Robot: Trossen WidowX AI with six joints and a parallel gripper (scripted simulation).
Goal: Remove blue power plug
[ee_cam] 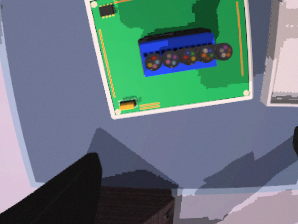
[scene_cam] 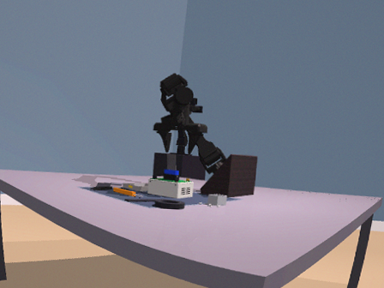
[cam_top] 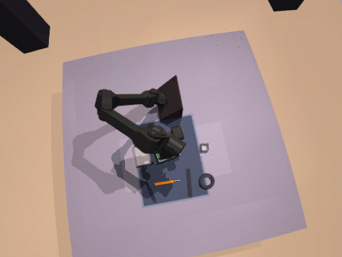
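Now: the blue power plug 30 mm ahead of my gripper tip, 10 mm to the left of it and 60 mm below it. Round my gripper tip: black bar (230 mm ahead, 90 mm to the left, 140 mm below); then grey tray (30 mm ahead, 130 mm to the right, 140 mm below); then dark blue mat (80 mm ahead, 140 mm below).
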